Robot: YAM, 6 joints.
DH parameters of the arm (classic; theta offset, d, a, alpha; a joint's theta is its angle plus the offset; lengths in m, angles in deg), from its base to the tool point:
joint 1: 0 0.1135 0.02 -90
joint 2: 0 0 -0.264 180
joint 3: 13.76 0 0.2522 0
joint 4: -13.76 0 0.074 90
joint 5: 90 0 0 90
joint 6: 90 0.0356 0 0
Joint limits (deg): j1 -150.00..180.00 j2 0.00..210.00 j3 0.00..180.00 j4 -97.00..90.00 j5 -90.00..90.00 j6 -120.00..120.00
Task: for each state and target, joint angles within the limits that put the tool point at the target. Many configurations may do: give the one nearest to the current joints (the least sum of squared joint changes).
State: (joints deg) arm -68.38 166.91 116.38 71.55 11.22 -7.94
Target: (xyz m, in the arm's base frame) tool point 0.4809 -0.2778 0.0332
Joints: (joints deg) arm -29.42 165.26 105.77 77.17 9.28 -7.94
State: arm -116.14 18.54 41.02 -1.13 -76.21 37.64
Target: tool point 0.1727 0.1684 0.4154
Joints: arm -127.24 0.00 86.60 -39.95 -90.00 37.64
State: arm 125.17 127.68 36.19 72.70 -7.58 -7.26
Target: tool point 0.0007 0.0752 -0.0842
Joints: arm 92.75 162.34 10.61 56.93 6.95 -7.26
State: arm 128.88 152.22 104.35 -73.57 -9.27 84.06
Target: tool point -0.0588 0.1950 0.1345
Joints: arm 105.98 112.83 54.77 -97.00 -4.60 84.06
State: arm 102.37 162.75 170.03 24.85 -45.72 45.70
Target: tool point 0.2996 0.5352 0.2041
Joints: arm 58.06 180.32 175.92 37.01 -54.31 45.70
